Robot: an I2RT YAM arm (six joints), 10 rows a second.
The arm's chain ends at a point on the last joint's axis. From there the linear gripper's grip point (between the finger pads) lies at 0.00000 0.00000 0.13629 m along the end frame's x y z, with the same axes.
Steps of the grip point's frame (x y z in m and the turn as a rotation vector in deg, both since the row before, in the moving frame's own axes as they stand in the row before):
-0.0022, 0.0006, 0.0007, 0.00, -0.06, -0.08
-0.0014, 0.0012, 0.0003, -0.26, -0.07, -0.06
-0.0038, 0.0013, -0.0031, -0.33, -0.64, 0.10
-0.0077, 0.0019, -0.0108, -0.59, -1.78, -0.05
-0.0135, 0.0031, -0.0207, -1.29, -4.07, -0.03
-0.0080, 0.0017, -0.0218, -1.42, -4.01, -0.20
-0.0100, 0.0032, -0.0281, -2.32, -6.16, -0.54
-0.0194, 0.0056, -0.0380, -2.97, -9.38, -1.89
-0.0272, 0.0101, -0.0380, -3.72, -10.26, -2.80
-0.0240, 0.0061, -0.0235, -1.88, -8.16, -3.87
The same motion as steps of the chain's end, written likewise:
-0.0021, 0.0006, 0.0007, 0.00, -0.06, -0.08
-0.0012, 0.0006, 0.0003, -0.26, -0.07, -0.06
-0.0023, 0.0005, -0.0031, -0.33, -0.64, 0.10
-0.0035, 0.0005, -0.0107, -0.59, -1.78, -0.05
-0.0038, 0.0000, -0.0203, -1.29, -4.07, -0.03
0.0015, -0.0017, -0.0214, -1.42, -4.01, -0.20
0.0046, -0.0024, -0.0272, -2.32, -6.16, -0.54
0.0027, -0.0018, -0.0360, -2.97, -9.38, -1.89
-0.0032, 0.0007, -0.0355, -3.72, -10.26, -2.80
-0.0048, 0.0010, -0.0220, -1.88, -8.16, -3.87

